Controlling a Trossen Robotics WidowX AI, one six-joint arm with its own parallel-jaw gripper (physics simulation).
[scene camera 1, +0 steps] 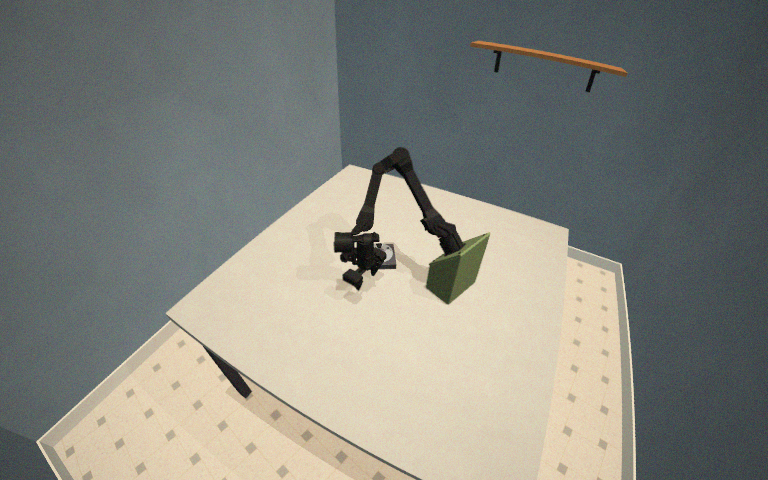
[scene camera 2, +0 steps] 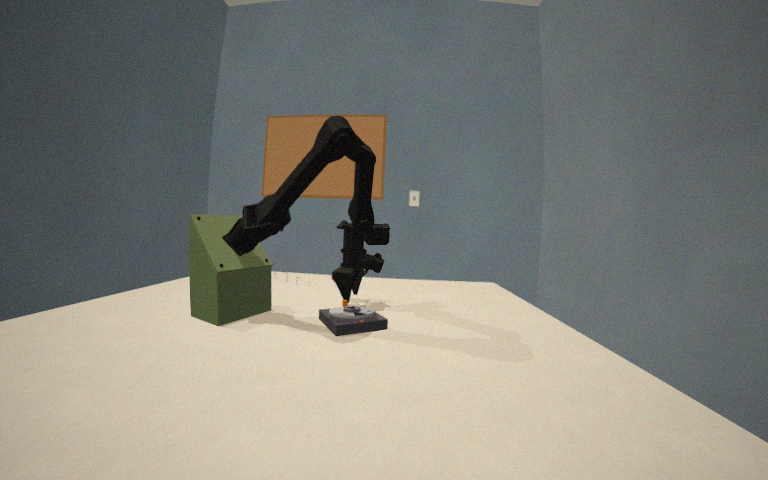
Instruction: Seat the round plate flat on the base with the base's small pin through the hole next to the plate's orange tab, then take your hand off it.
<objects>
gripper: scene camera 1; scene camera 2
same spot on gripper: (scene camera 1: pixel 374 261) = (scene camera 2: pixel 342 263)
</objects>
